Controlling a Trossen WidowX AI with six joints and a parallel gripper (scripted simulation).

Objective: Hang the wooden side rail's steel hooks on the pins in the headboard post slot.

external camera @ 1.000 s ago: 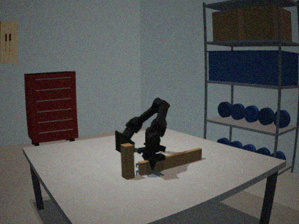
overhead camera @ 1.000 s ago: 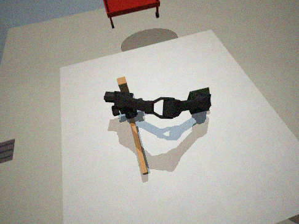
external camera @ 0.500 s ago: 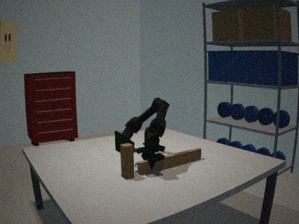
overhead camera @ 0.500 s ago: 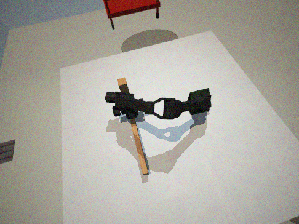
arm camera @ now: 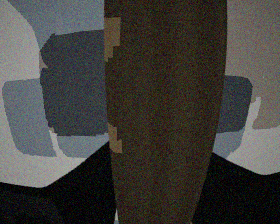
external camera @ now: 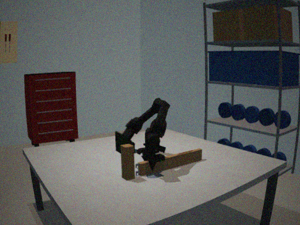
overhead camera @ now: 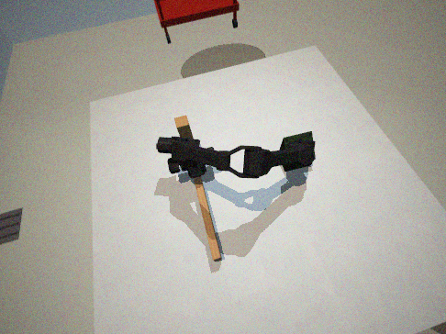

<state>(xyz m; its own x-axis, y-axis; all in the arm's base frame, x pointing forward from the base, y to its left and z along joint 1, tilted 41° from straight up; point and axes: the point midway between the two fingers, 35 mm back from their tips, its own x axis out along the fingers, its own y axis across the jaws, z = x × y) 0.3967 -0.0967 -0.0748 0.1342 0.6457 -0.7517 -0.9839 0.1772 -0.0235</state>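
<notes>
Right now the headboard post is 20 mm behind my gripper tip, 140 mm to the right of it and 60 mm above it.
</notes>
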